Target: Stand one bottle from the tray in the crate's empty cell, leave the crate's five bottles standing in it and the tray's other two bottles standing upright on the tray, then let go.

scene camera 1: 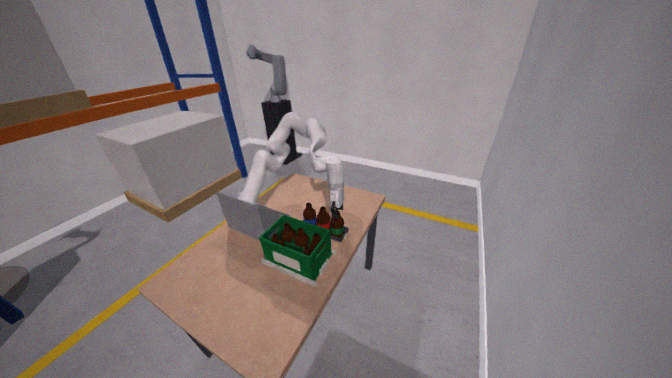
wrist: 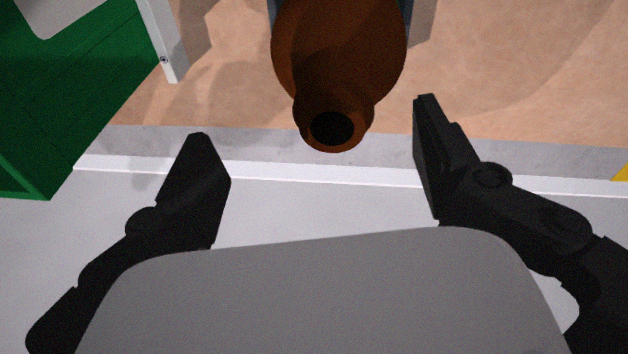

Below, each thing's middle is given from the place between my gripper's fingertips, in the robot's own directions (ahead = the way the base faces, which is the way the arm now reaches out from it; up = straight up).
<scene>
My hand is 10 mm past the green-labelled bottle (wrist: pixel 336 68), 10 mm to the right of it and 70 mm above it.
</scene>
